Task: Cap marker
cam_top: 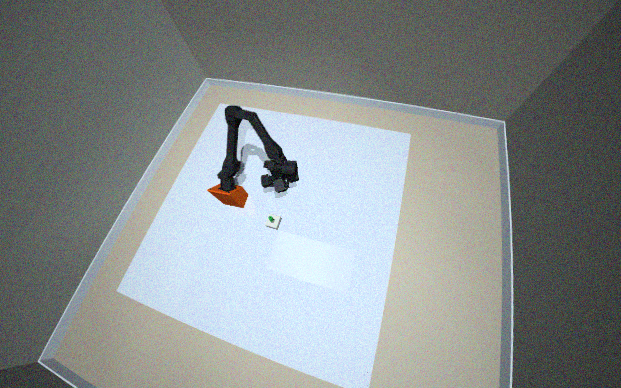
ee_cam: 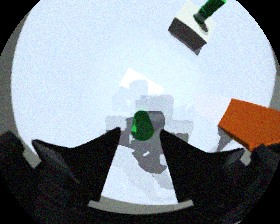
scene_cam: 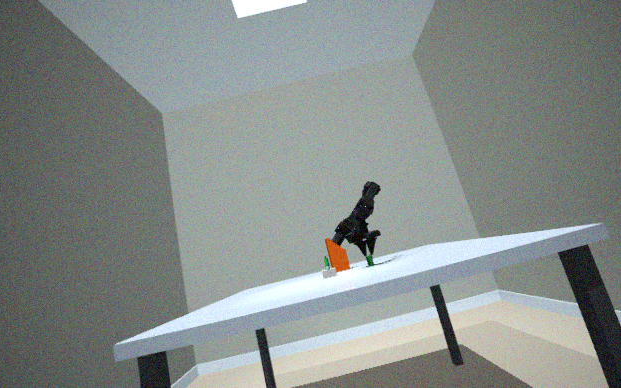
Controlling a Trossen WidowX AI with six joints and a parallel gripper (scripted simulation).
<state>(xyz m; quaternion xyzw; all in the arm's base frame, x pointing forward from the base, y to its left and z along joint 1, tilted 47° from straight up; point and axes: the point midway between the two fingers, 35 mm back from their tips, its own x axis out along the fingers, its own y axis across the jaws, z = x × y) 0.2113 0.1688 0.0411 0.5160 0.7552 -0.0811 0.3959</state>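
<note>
My gripper tip is now 30 mm above the green cap. Also, from my gripper tip: holder block (20 mm ahead, 190 mm to the right, 30 mm below).
</note>
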